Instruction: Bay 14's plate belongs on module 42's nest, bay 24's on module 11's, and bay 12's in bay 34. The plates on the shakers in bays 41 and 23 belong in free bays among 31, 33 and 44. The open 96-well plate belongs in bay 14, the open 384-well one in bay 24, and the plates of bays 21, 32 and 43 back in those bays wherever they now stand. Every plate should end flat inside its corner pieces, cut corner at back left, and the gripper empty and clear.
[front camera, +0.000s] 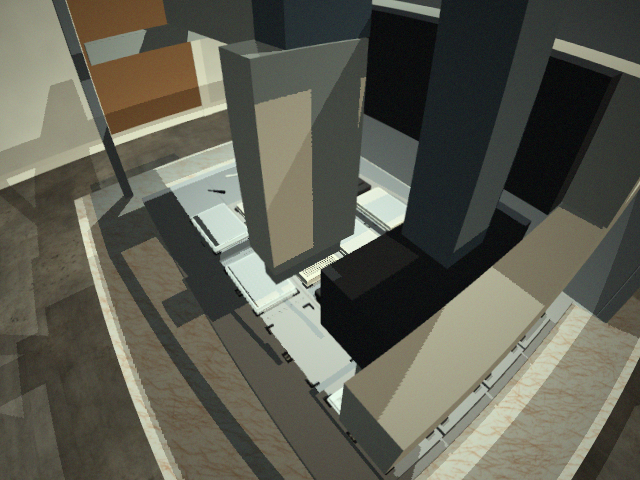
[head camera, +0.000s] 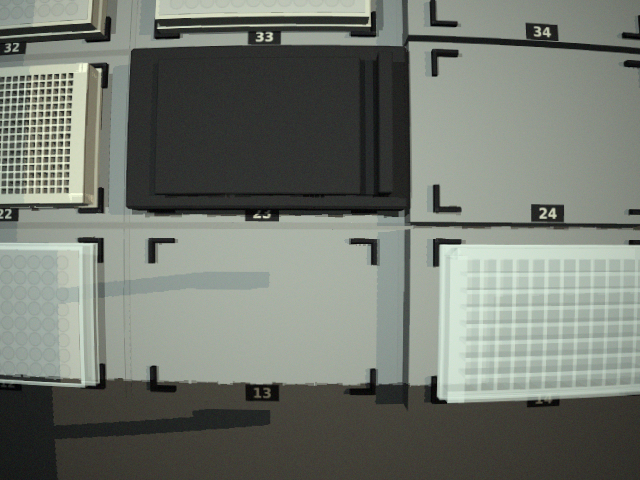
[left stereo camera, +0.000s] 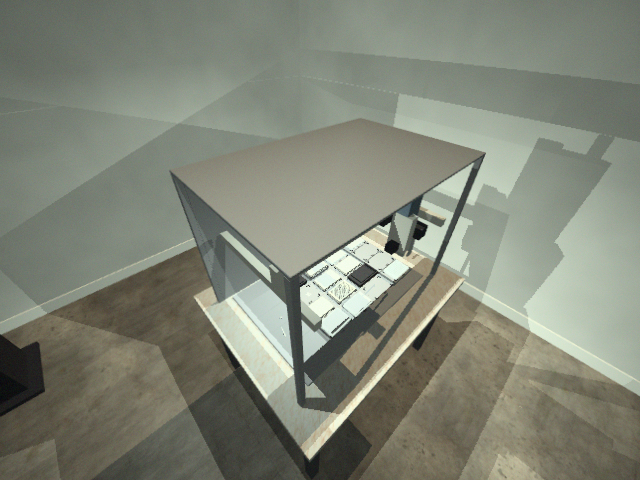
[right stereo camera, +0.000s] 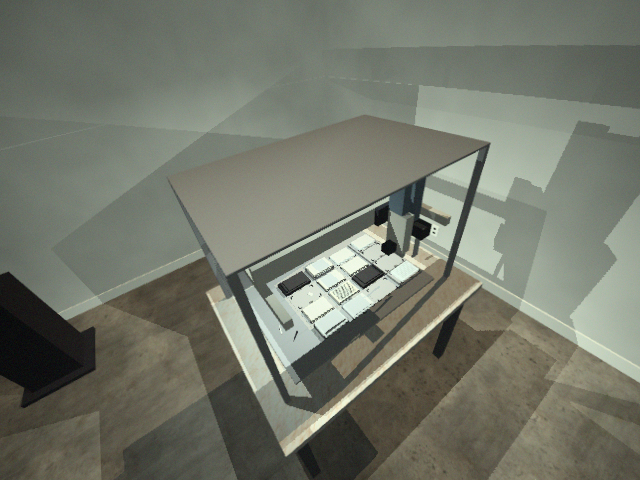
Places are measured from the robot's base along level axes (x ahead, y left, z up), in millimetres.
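Pixels of known places: gripper, fingertip midpoint: (right stereo camera: 407, 251); robot's base, link origin: (front camera: 195, 227) (left stereo camera: 331, 339) (right stereo camera: 325, 339).
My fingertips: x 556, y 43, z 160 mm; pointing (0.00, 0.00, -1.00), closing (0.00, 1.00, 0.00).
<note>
For each thing: its top centre in the pictures, then the offset to it from my fingertips. "*": a spot on its surface instead.
- pale open 96-well plate, top centre: (head camera: 560, 324) (right stereo camera: 404, 270) (left stereo camera: 396, 268) dz -131, dx +0, dy +0 mm
- open 384-well plate, surface spot: (head camera: 38, 135) * dz -147, dx -296, dy +106 mm
- bay 12, surface spot: (head camera: 36, 312) * dz -145, dx -295, dy +2 mm
- bay 32, surface spot: (head camera: 46, 12) * dz -145, dx -295, dy +181 mm
- bay 33, surface spot: (head camera: 263, 9) * dz -146, dx -163, dy +177 mm
A pale open 96-well plate (head camera: 547, 325) (right stereo camera: 404, 271) stands in bay 14, cut corner at back left; its right part is cut off in the head view. The open 384-well plate (head camera: 38, 135) is in bay 22. Lidded plates show in bay 12 (head camera: 36, 312), bay 32 (head camera: 46, 12) and bay 33 (head camera: 263, 9). The dark shaker (head camera: 258, 124) (right stereo camera: 367, 275) in bay 23 bears no plate. Bays 13, 24 and 34 show no plate where visible. The gripper's black body (front camera: 413, 297) (left stereo camera: 419, 229) (right stereo camera: 421, 228) is raised at the deck's right end; its jaws are hidden.
The grey pipetting stage (front camera: 336, 155) (right stereo camera: 400, 232) stands beside the gripper column (front camera: 465, 129). A long beige beam (front camera: 444, 351) runs along the right side in the front view. Another dark shaker (right stereo camera: 294, 282) stands at the back left. Posts (right stereo camera: 467, 211) carry the roof (right stereo camera: 330, 180).
</note>
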